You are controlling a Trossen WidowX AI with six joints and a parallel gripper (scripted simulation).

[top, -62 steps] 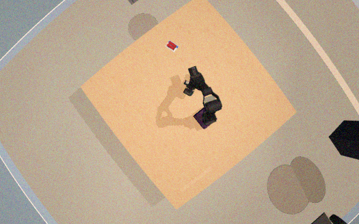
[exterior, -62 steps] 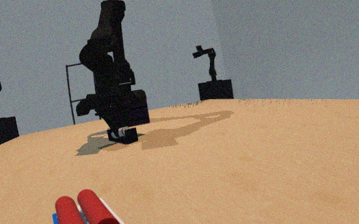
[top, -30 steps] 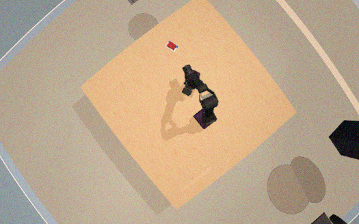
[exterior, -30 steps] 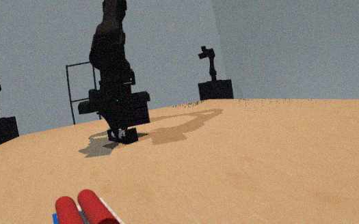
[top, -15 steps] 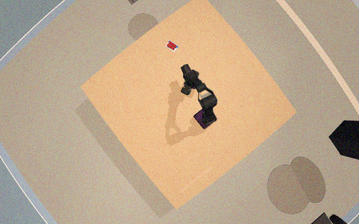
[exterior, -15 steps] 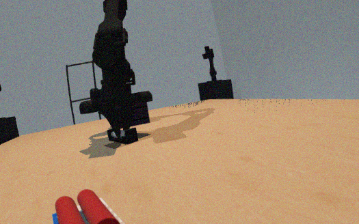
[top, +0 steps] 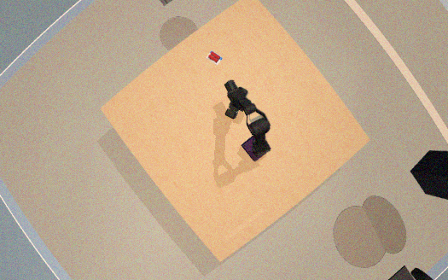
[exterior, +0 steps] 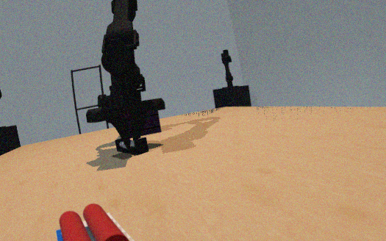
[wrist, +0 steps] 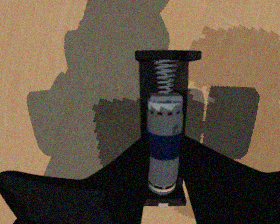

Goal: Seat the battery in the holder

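The battery is 10 mm above my gripper tip.
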